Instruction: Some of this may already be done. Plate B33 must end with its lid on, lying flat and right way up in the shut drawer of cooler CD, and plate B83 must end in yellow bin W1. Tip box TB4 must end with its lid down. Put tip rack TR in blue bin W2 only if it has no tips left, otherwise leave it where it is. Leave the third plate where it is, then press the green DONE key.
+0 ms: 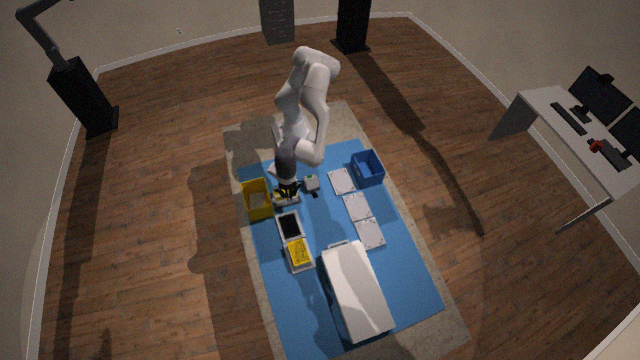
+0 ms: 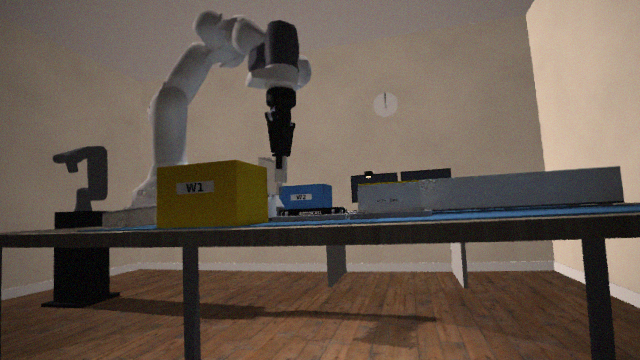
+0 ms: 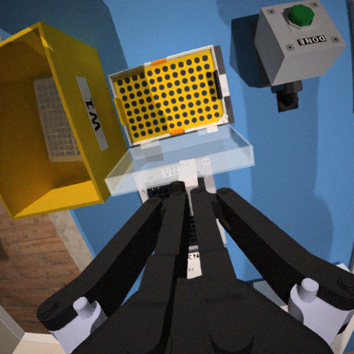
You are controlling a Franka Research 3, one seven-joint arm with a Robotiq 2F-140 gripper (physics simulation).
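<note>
The tip box (image 3: 170, 92) shows a yellow deck with dark round holes. Its clear lid (image 3: 227, 146) is open, tilted up along the box's near edge. My gripper (image 3: 189, 171) (image 1: 287, 197) (image 2: 279, 166) is shut and empty, its fingertips close beside the lid; contact is unclear. Yellow bin W1 (image 3: 92, 162) (image 1: 264, 212) (image 2: 210, 200) holds a clear gridded plate (image 3: 57, 120); its label is unreadable. A yellow-topped rack (image 1: 299, 252) sits on a pale base. The white cooler (image 1: 357, 290) (image 2: 520, 190) appears shut; its inside is hidden. The green DONE key (image 3: 301, 15) (image 1: 310, 176) stands on a grey box.
Blue bin W2 (image 1: 368, 175) (image 2: 306, 196) stands at the far right of the mat. Several pale flat squares, including a middle one (image 1: 357, 206), lie in a row between it and the cooler. A dark tray in a white frame (image 1: 290, 226) lies beside the yellow-topped rack.
</note>
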